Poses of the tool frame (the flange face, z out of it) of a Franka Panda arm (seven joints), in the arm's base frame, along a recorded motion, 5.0 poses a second.
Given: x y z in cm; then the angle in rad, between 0 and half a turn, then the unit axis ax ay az.
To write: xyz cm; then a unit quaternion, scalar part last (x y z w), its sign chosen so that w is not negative. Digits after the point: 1 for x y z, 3 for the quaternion.
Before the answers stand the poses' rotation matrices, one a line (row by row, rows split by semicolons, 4 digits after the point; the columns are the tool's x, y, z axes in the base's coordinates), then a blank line. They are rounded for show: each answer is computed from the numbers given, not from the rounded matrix.
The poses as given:
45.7 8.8 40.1 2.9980 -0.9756 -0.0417 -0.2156
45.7 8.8 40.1 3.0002 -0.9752 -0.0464 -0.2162
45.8 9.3 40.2 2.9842 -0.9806 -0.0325 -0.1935
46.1 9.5 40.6 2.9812 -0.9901 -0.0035 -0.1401
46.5 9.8 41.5 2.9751 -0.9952 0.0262 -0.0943
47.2 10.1 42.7 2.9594 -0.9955 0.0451 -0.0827
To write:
0.9041 0.1118 0.4125; 0.0501 -0.9862 0.1575; 0.4245 -0.1217 -0.8972
0.9027 0.1205 0.4131; 0.0596 -0.9857 0.1574; 0.4261 -0.1175 -0.8970
0.9235 0.0937 0.3720; 0.0330 -0.9855 0.1662; 0.3822 -0.1412 -0.9132
0.9610 0.0293 0.2751; -0.0155 -0.9871 0.1591; 0.2762 -0.1572 -0.9482
0.9810 -0.0362 0.1907; -0.0674 -0.9848 0.1600; 0.1821 -0.1698 -0.9685
0.9824 -0.0741 0.1715; -0.1040 -0.9794 0.1730; 0.1551 -0.1878 -0.9699

45.7 8.8 40.1 -0.973 -0.042 -0.215 0.072
45.7 8.8 40.1 -0.973 -0.046 -0.216 0.071
45.8 9.3 40.2 -0.978 -0.032 -0.193 0.079
46.1 9.5 40.6 -0.987 -0.003 -0.140 0.080
46.5 9.8 41.5 -0.992 0.026 -0.094 0.083
47.2 10.1 42.7 -0.991 0.045 -0.082 0.091

